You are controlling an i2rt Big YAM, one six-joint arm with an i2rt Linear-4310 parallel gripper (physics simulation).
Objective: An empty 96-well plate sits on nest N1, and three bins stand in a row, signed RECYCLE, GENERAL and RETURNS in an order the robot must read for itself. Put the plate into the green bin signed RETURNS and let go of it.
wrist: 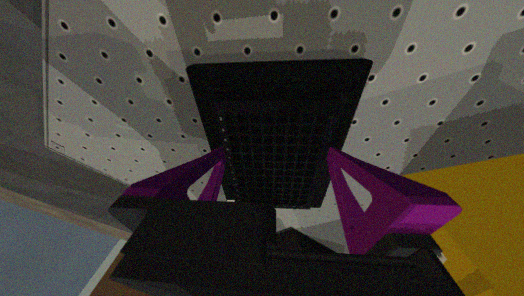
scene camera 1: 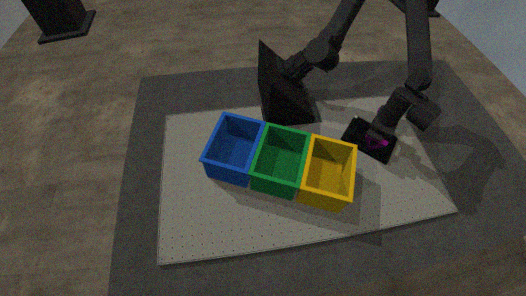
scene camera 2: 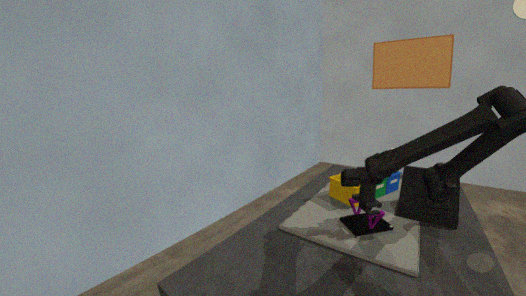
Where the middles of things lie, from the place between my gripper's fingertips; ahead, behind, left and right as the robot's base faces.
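Black 96-well plate (wrist: 275,142): 1 cm above my hand, 1 cm behind it, 1 cm to the right of it. The black nest (wrist: 292,75) is 1 cm below my hand, likewise 1 cm behind it and 1 cm to the right of it.
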